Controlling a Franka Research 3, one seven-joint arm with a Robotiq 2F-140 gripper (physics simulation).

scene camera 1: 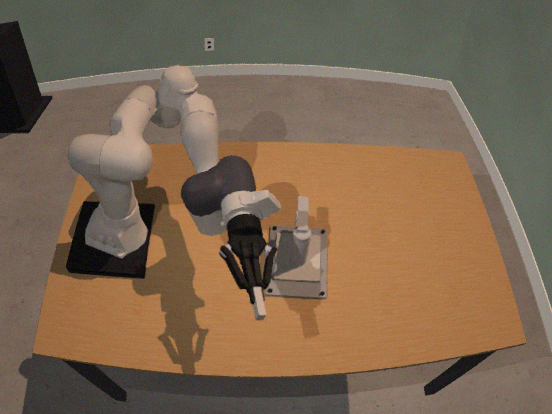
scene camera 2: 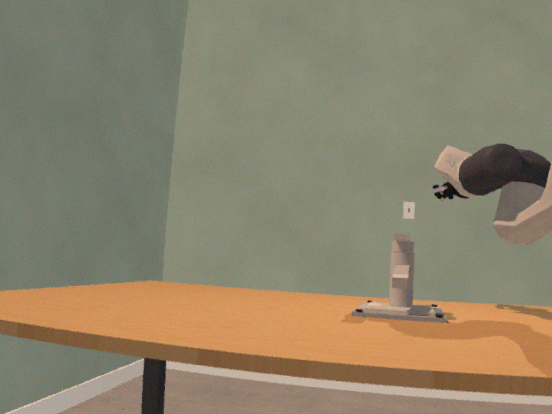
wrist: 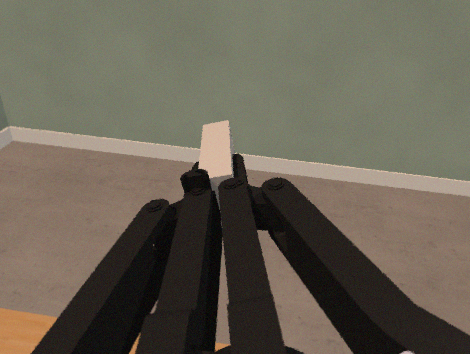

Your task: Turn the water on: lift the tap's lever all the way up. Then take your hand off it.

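The tap (scene camera 1: pixel 301 245) (scene camera 2: pixel 401 287) stands upright on a grey base plate (scene camera 1: pixel 324 265) (scene camera 2: pixel 360 313). Its pale lever (scene camera 1: pixel 303 210) (scene camera 2: pixel 401 237) is at the top of the column and reaches toward the back in scene camera 1; its exact tilt is hard to tell. My gripper (scene camera 1: pixel 258 302) (wrist: pixel 220 142) is shut and empty, its pale fingertips together. It hangs above the table, to the left of the tap in scene camera 1, pointing to the front. In scene camera 2 it is higher than the tap and apart from it. The tap does not show in the wrist view.
The wooden table (scene camera 1: pixel 400 280) (scene camera 2: pixel 225 320) bears the tap and the arm's black base (scene camera 1: pixel 82 260). The arm bends over the table's left side in scene camera 1. Green walls and a wall socket (scene camera 1: pixel 209 44) (scene camera 2: pixel 409 210) are beyond the table.
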